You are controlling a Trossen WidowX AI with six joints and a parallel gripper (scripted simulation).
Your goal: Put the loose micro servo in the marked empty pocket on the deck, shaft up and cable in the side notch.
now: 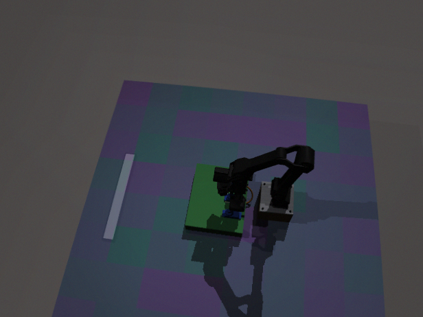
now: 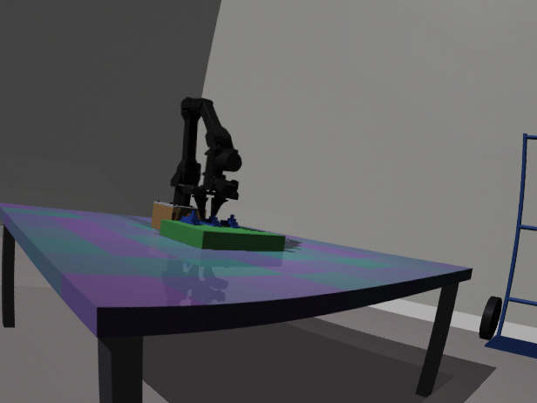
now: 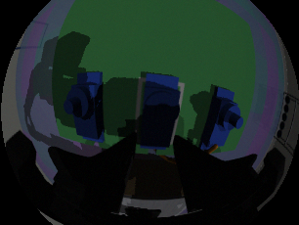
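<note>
My gripper tip is 130 mm short of the green deck and 40 mm above it.
</note>
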